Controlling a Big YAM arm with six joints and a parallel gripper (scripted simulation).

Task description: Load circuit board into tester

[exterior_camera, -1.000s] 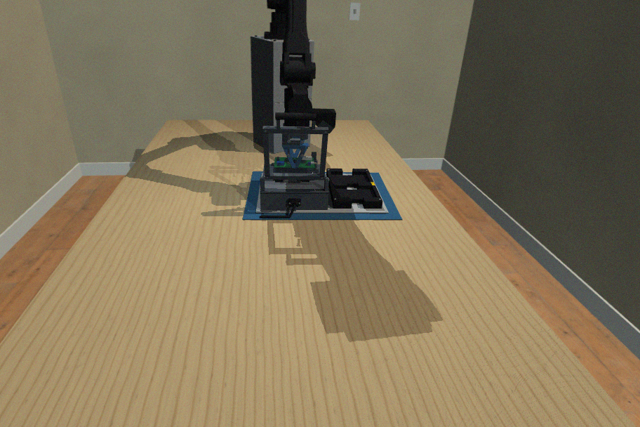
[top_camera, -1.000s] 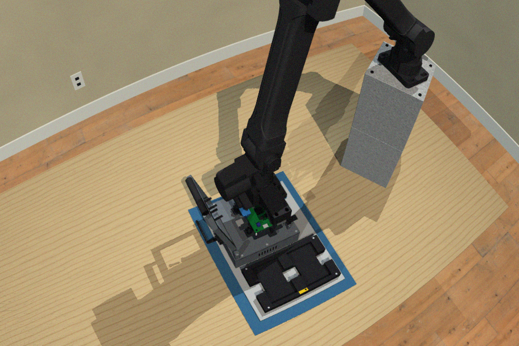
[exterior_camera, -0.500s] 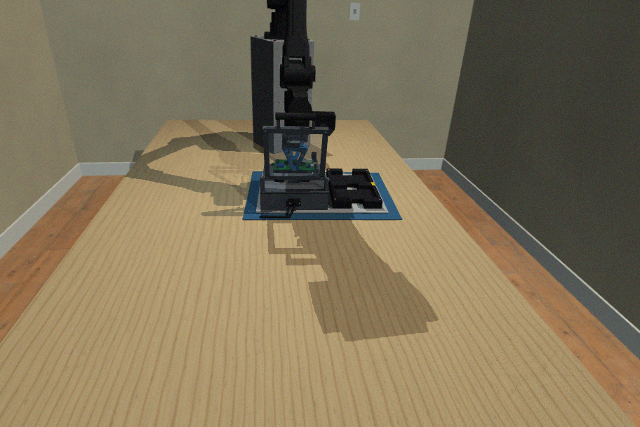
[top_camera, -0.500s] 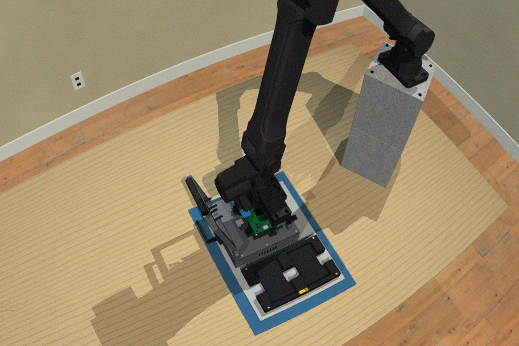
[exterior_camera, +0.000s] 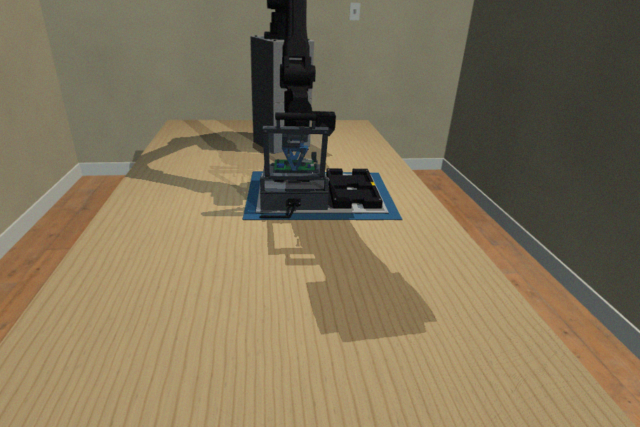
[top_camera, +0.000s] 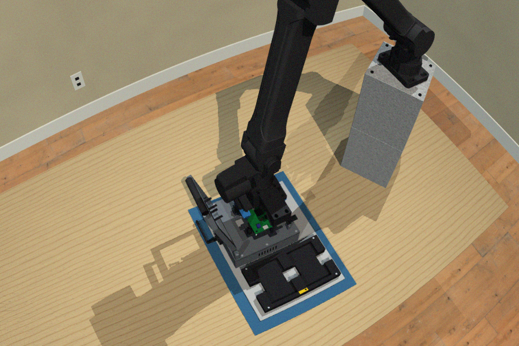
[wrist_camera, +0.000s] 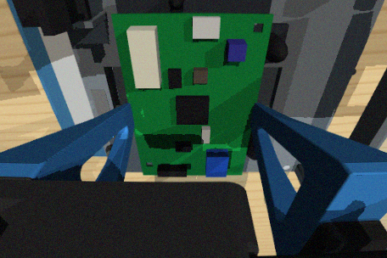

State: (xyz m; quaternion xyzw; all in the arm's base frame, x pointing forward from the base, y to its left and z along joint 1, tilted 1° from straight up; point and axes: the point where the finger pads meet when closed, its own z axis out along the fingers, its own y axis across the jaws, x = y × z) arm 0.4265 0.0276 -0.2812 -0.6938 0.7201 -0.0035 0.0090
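Now: the green circuit board right at my hand. From my hand the other things lie so: grey tester 3 cm to the left, 3 cm ahead, 2 cm above; black latch hook 6 cm to the left, 6 cm behind, 1 cm below; lid 12 cm ahead, 9 cm above, 1 cm to the right.
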